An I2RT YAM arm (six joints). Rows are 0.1 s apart.
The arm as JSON. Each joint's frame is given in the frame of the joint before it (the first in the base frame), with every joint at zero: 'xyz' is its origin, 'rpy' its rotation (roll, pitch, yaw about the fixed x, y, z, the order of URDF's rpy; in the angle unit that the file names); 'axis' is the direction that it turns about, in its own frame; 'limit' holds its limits. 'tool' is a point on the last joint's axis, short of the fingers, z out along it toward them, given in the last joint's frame.
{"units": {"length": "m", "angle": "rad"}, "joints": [
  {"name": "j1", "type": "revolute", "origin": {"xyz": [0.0, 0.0, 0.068], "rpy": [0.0, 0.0, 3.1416]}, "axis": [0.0, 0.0, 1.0], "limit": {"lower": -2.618, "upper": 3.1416}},
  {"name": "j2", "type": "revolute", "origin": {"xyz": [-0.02, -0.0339, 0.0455], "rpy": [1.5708, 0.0, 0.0]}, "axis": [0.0, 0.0, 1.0], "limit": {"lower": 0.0, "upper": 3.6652}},
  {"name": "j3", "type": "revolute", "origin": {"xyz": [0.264, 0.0, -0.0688], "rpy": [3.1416, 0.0, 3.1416]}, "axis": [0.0, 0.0, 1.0], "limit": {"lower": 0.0, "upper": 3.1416}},
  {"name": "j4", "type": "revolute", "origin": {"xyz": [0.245, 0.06, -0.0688], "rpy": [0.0, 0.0, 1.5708]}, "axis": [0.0, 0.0, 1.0], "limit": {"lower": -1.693, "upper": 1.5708}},
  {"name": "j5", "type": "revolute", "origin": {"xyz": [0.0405, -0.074, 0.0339], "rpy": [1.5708, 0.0, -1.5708]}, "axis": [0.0, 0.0, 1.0], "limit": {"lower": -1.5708, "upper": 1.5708}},
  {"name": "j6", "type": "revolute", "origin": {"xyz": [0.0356, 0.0, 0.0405], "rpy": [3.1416, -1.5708, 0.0]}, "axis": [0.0, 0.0, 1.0], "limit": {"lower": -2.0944, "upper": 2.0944}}
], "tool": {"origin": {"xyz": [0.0, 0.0, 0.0], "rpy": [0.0, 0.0, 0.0]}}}
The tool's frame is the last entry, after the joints.
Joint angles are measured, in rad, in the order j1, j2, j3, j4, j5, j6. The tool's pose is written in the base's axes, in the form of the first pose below.
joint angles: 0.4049, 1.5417, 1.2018, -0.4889, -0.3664, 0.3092
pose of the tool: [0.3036, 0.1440, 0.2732, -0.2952, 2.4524, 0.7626]
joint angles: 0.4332, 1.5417, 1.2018, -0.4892, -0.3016, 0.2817
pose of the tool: [0.3008, 0.1508, 0.2726, -0.3314, 2.4443, 0.6855]
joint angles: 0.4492, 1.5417, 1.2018, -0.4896, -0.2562, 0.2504
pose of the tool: [0.2992, 0.1543, 0.2723, -0.3663, 2.4337, 0.6248]
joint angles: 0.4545, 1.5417, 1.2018, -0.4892, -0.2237, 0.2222
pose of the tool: [0.2991, 0.1549, 0.2721, -0.3906, 2.4233, 0.5763]
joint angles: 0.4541, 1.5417, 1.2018, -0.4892, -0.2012, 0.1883
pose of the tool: [0.2996, 0.1542, 0.2720, -0.4193, 2.4119, 0.5346]
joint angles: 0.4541, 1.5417, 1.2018, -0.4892, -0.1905, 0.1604
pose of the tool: [0.2998, 0.1538, 0.2719, -0.4471, 2.4025, 0.5096]
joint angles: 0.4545, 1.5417, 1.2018, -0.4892, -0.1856, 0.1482
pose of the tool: [0.2998, 0.1538, 0.2719, -0.4596, 2.3984, 0.4985]
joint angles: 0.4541, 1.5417, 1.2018, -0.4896, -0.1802, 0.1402
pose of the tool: [0.3000, 0.1535, 0.2719, -0.4659, 2.3961, 0.4883]
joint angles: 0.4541, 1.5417, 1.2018, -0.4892, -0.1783, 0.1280
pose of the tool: [0.3000, 0.1535, 0.2719, -0.4793, 2.3915, 0.4807]
